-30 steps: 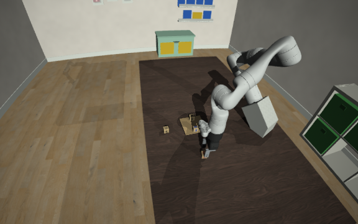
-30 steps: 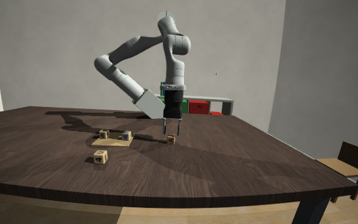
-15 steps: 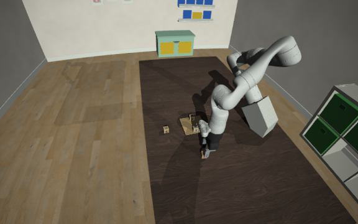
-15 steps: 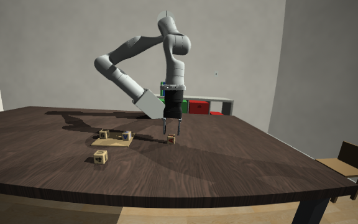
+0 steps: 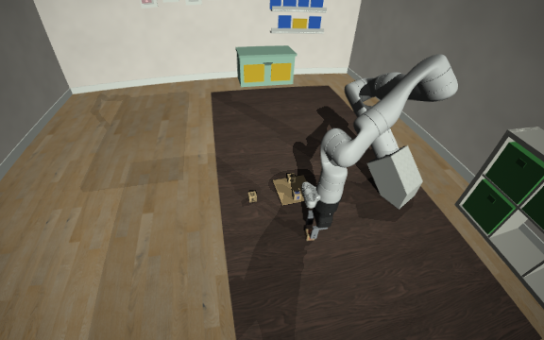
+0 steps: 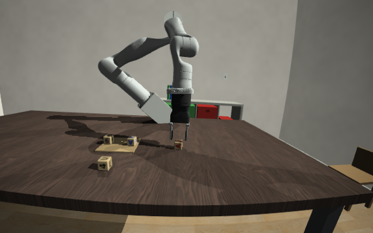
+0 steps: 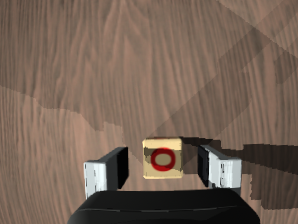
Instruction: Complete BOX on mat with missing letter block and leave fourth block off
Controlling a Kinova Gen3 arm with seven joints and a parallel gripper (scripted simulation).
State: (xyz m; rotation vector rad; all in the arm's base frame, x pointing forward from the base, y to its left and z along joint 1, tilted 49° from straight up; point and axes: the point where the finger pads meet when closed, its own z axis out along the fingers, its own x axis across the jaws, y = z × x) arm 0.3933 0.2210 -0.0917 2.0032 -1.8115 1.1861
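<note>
My hand is 4 cm above the o block. Also, from my hand: tan mat: 23 cm to the right, 5 cm below; then block marked U: 21 cm to the right, 17 cm ahead, 4 cm below; then b block: 18 cm to the right, 4 cm below.
</note>
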